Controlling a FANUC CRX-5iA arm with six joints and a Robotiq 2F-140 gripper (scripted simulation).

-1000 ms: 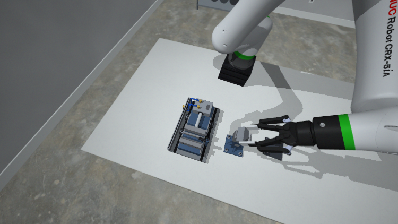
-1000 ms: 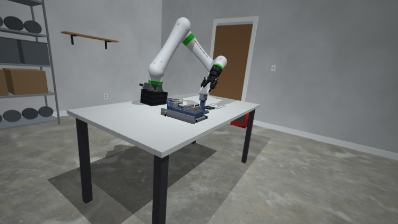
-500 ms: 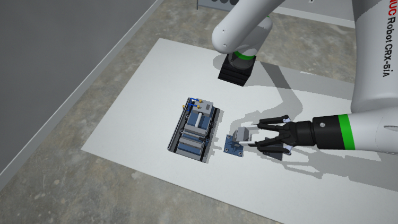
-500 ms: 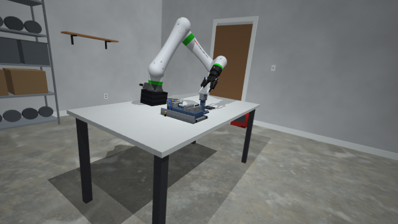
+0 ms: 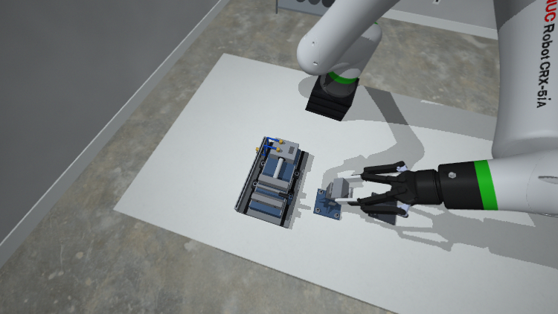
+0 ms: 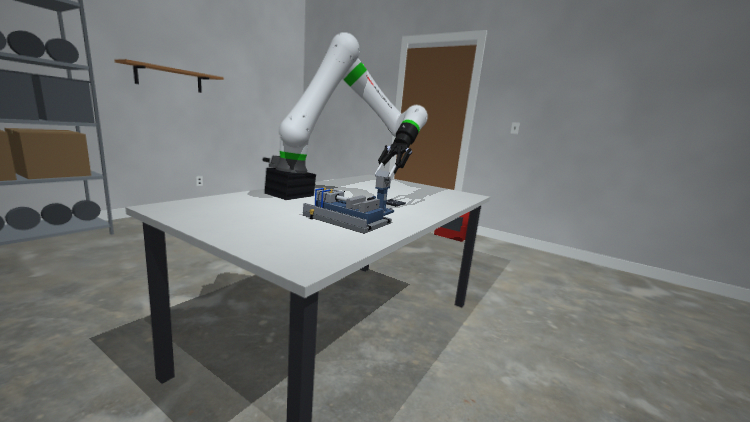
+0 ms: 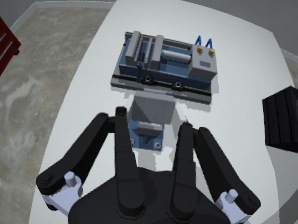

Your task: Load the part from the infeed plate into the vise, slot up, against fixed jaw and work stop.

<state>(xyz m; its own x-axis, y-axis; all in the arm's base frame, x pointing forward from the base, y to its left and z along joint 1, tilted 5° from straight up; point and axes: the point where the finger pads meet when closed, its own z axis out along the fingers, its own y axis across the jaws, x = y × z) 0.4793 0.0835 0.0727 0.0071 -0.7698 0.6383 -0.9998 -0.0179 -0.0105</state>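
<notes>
Now: the part 2 cm to the right of my hand and 2 cm below it. Also, from my hand: air cylinder rod: 22 cm to the right, 10 cm below, 5 cm behind; vise: 22 cm to the right, 14 cm below, 3 cm behind; dark infeed plate: 18 cm to the left, 17 cm below, 4 cm behind.
</notes>
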